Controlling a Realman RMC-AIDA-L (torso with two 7-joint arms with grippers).
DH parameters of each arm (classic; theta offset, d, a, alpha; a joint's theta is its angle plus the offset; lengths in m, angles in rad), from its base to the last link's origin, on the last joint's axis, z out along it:
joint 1: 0 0.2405 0 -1.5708
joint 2: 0 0 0 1.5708
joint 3: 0 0.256 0 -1.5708
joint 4: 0 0 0 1.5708
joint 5: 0 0.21 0 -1.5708
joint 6: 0 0 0 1.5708
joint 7: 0 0.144 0 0
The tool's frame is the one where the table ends.
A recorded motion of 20 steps. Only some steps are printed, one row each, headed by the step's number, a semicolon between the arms.
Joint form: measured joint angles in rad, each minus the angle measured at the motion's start. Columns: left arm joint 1, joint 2, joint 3, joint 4, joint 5, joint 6, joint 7; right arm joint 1, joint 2, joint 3, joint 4, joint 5, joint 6, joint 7.
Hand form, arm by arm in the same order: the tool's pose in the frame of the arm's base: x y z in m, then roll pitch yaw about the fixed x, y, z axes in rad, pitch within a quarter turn. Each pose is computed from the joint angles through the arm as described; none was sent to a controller.
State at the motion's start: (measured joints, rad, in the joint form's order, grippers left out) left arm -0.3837 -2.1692 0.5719 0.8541 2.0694 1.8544 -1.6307; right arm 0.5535 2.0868 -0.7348 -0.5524 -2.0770 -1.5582 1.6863
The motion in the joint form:
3: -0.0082 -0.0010 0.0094 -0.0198 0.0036 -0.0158 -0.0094; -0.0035 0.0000 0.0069 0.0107 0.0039 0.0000 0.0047
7: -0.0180 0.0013 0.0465 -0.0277 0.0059 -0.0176 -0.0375; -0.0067 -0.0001 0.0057 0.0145 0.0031 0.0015 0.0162
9: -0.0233 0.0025 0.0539 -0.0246 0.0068 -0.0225 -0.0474; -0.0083 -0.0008 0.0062 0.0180 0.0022 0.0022 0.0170
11: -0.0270 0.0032 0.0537 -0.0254 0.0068 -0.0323 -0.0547; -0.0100 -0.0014 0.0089 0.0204 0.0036 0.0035 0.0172
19: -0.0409 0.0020 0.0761 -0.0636 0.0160 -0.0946 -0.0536; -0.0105 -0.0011 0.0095 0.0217 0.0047 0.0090 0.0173
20: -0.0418 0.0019 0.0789 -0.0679 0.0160 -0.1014 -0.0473; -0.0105 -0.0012 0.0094 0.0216 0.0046 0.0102 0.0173
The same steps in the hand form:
3: -0.2662 0.2691 0.0047 2.9880 -0.5786 0.7493; 0.2647 0.3117 -0.0337 3.0002 0.4332 -0.8436
7: -0.2618 0.2700 -0.0004 2.9521 -0.5430 0.7662; 0.2660 0.3103 -0.0345 2.9932 0.4291 -0.8622
9: -0.2605 0.2720 -0.0006 2.9528 -0.5346 0.7659; 0.2670 0.3095 -0.0348 2.9915 0.4278 -0.8677
11: -0.2604 0.2741 -0.0006 2.9582 -0.5342 0.7712; 0.2678 0.3092 -0.0346 2.9914 0.4310 -0.8731
19: -0.2618 0.2798 -0.0114 2.9733 -0.5147 0.7880; 0.2684 0.3096 -0.0348 2.9951 0.4331 -0.8756
20: -0.2620 0.2802 -0.0125 2.9781 -0.5142 0.7833; 0.2685 0.3098 -0.0348 2.9965 0.4331 -0.8755

